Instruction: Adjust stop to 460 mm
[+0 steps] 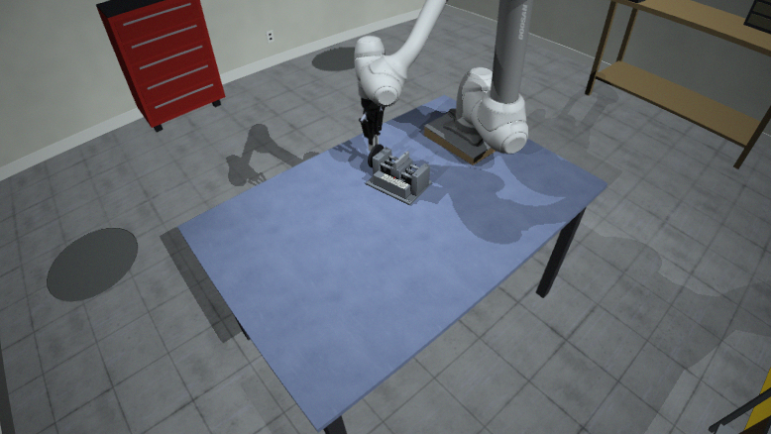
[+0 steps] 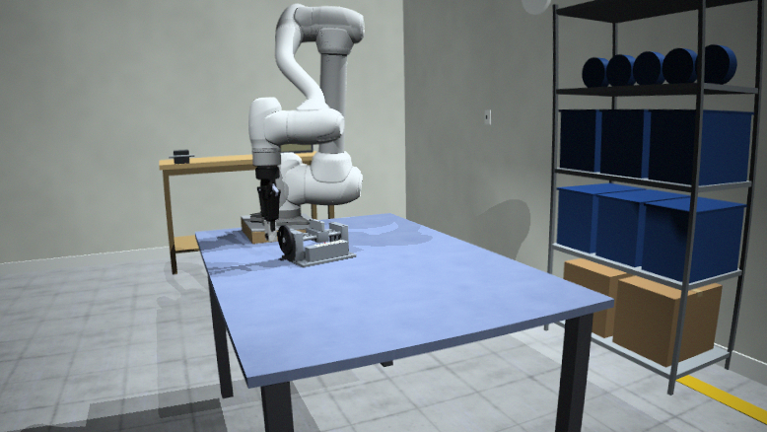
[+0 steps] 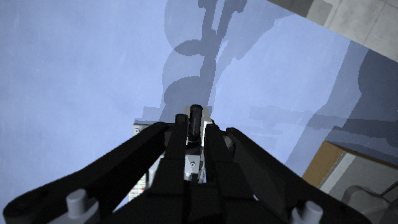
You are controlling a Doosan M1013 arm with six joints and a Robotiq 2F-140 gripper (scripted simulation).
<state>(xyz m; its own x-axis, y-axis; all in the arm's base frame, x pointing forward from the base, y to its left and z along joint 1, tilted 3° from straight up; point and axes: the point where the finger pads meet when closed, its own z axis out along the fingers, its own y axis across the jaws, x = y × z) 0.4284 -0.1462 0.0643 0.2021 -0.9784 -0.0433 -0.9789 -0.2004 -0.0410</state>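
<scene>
Now: the black handwheel 20 mm to the left of my hand and 20 mm below it. Round my hand: grey stop block 10 mm ahead, 160 mm to the left, 20 mm below.
</scene>
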